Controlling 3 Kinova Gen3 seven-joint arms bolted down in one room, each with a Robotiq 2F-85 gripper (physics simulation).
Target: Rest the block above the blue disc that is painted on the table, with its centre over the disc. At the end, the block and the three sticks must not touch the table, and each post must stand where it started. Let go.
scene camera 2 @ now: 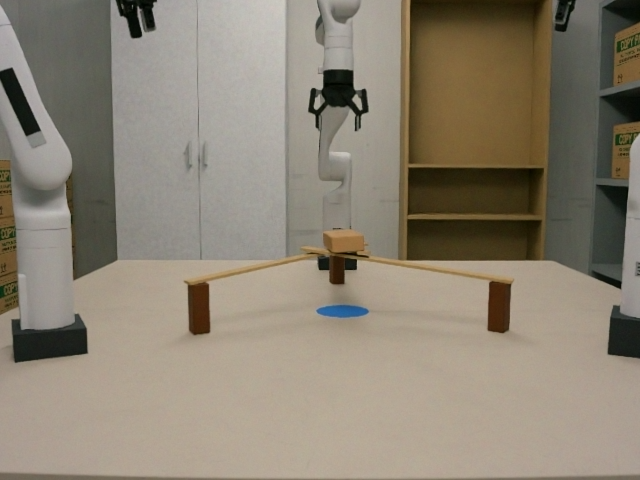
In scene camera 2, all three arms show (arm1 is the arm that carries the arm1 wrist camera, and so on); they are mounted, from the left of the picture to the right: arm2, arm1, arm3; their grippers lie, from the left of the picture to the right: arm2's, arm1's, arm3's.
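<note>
The orange-tan block point(343, 240) rests on the raised crossing of the sticks, above the table, and appears over the blue disc point(342, 311). The left stick point(248, 268) slopes up from the left post point(199, 308), the right stick point(429, 267) from the right post point(498, 306). The third stick is mostly hidden near the block, towards the back post point(337, 270). All three posts stand upright. Arm1's gripper point(338, 125) is open and empty, high above the block. Arm2's gripper point(142, 28) is open, high at the upper left. Arm3's gripper point(562, 23) partly shows at the upper right; its opening is unclear.
Arm2's base point(49, 341) stands at the left table edge and arm3's base point(622, 330) at the right. Arm1's base point(323, 264) is behind the back post. A white cabinet point(155, 129), a wooden bookshelf point(405, 129) and a grey shelf rack point(617, 91) stand behind the table point(310, 413).
</note>
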